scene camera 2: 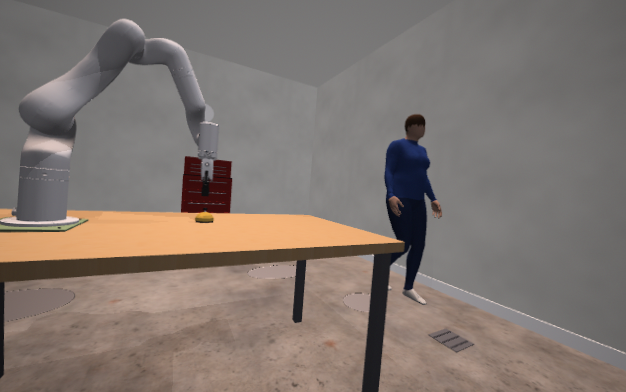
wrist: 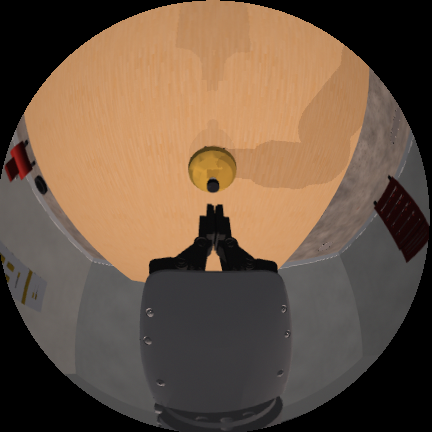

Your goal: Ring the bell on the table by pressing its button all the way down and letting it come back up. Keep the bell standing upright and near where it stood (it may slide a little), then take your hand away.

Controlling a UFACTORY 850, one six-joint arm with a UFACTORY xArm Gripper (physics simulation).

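Observation:
The yellow dome bell [scene camera 2: 204, 218] [wrist: 211, 166] stands upright on the wooden table [scene camera 2: 150, 240] [wrist: 125, 100]. Its dark button [wrist: 213, 185] sticks up from the top of the dome and shows uncovered in the wrist view. My gripper [scene camera 2: 205, 194] [wrist: 213, 213] is shut with nothing between its fingers. Its fingertips point down and are above the bell, with a visible gap between them and the button in both views.
The arm's base [scene camera 2: 42, 195] stands on a green plate at the left of the table. A red tool cabinet [scene camera 2: 190, 195] [wrist: 402, 217] is behind the table. A person in a blue top [scene camera 2: 410, 170] is beyond the table's right end.

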